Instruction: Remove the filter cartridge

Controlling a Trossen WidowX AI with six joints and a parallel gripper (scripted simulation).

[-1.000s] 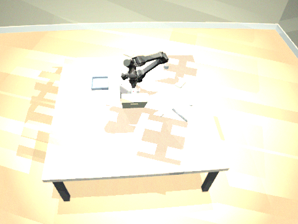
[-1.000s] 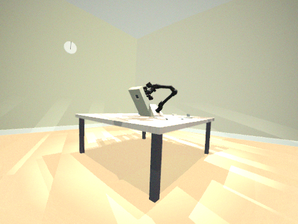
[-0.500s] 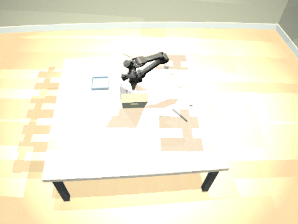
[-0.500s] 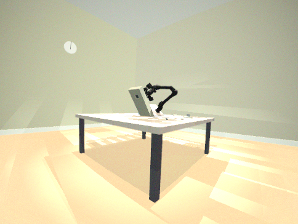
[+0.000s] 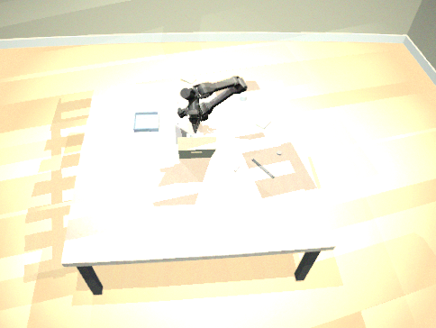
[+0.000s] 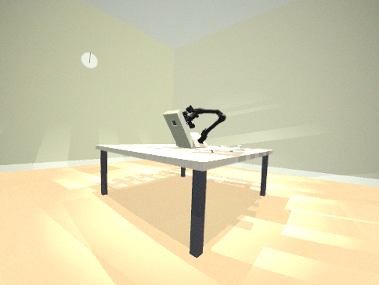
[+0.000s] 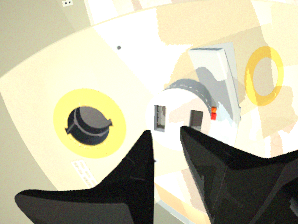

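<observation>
My gripper tip is 20 mm above the round white filter cartridge and 10 mm short of it. Round my gripper tip: small white cylinder 540 mm behind, 320 mm to the left, 210 mm below; then grey-rimmed tray 310 mm behind, 300 mm to the right, 220 mm below; then service panel 50 mm below, 50 mm ahead.
</observation>
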